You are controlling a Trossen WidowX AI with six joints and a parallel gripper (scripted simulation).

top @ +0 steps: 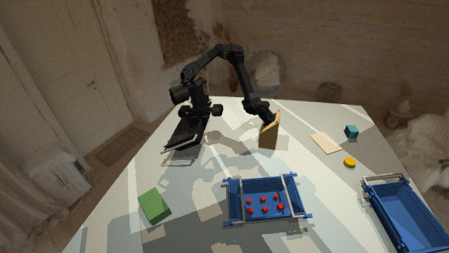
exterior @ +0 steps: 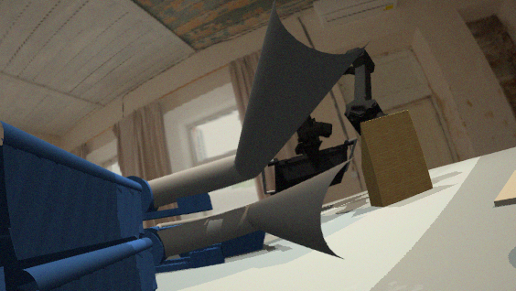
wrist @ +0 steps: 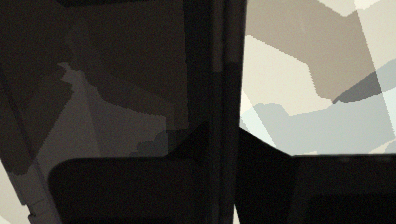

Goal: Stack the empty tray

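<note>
My gripper tip is 2 cm short of the black tray and 7 cm to the left of it. From my gripper tip the other things lie so: green block: 37 cm ahead, 5 cm to the right, 11 cm below; yellow disc: 6 cm behind, 66 cm to the left, 12 cm below; flat tan card: 19 cm behind, 56 cm to the left, 13 cm below.
</note>
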